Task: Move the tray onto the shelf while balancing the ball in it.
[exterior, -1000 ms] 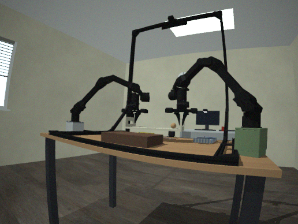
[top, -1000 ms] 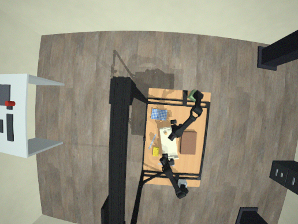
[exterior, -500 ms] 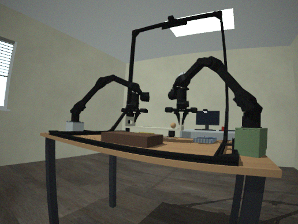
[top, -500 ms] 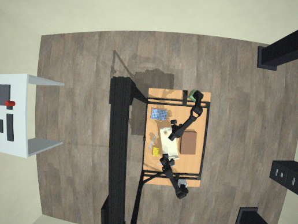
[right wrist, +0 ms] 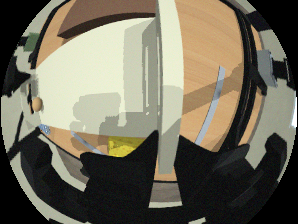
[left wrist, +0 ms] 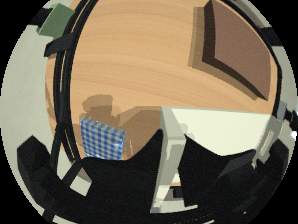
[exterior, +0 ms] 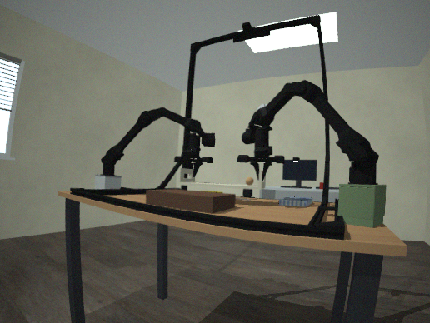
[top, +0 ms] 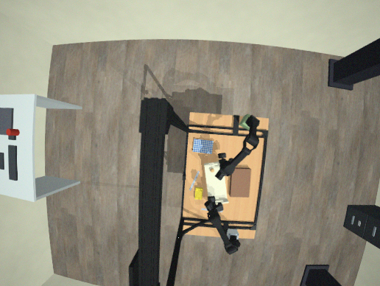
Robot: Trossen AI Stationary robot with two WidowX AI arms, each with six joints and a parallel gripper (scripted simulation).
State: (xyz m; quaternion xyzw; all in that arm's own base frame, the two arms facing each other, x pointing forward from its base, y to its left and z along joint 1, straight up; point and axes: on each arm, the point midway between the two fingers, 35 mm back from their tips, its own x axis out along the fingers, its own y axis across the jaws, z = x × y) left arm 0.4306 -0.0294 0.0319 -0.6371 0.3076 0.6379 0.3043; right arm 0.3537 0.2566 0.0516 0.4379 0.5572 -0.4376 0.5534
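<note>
The orange ball lies 70 mm behind my left hand, 80 mm to the right of it and 40 mm below it. From my left hand the other things lie so: white tray 20 mm behind, 180 mm to the right, 30 mm below; shelf 210 mm ahead, 180 mm to the right, 100 mm below.
</note>
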